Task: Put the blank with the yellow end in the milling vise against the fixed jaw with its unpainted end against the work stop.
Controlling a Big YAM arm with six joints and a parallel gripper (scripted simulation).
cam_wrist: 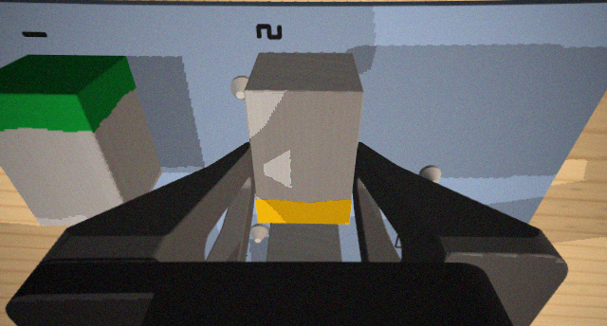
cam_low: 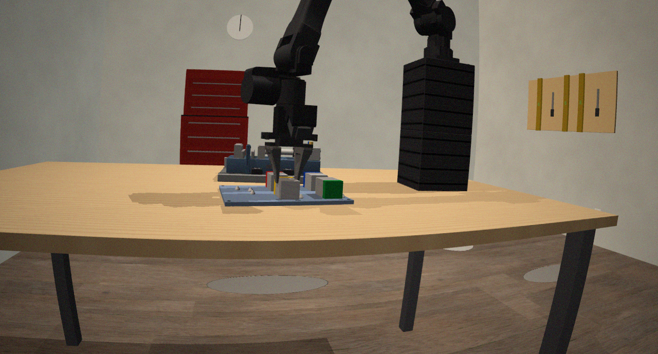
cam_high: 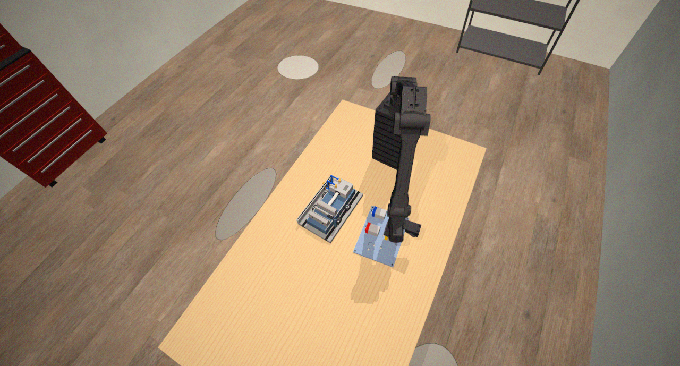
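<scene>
Now: hand 5 cm to the left of the blue plate, 4 cm above it and 1 cm short of it. Round my hand: red-ended blank 9 cm to the right, 2 cm below, 2 cm ahead; then green-ended blank 9 cm behind, 2 cm to the right, 2 cm below; then yellow-ended blank 2 cm below.
</scene>
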